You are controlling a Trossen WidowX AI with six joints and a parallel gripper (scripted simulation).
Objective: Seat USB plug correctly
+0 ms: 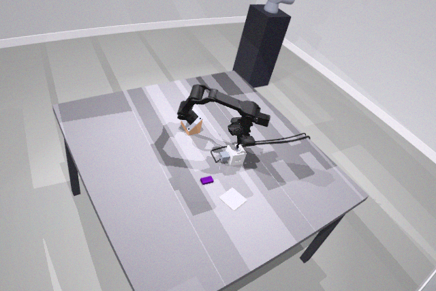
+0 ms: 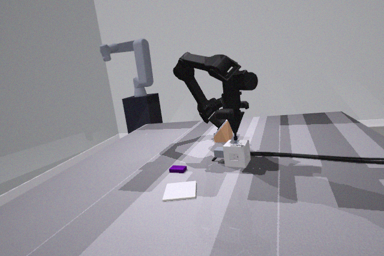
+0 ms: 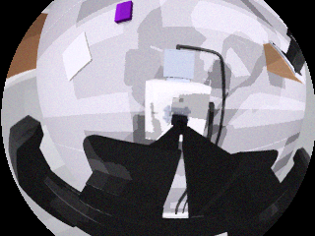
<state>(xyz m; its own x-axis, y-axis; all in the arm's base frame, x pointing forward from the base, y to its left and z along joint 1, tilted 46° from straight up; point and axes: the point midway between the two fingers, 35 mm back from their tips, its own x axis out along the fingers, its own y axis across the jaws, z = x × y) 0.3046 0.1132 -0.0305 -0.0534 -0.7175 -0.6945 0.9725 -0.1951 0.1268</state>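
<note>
My gripper tip is now 50 mm above the USB socket. The rest, counted from my gripper tip: purple block (80 mm ahead, 210 mm to the right, 110 mm below); then flat white tile (220 mm ahead, 150 mm to the right, 110 mm below); then small USB plug (20 mm below).
</note>
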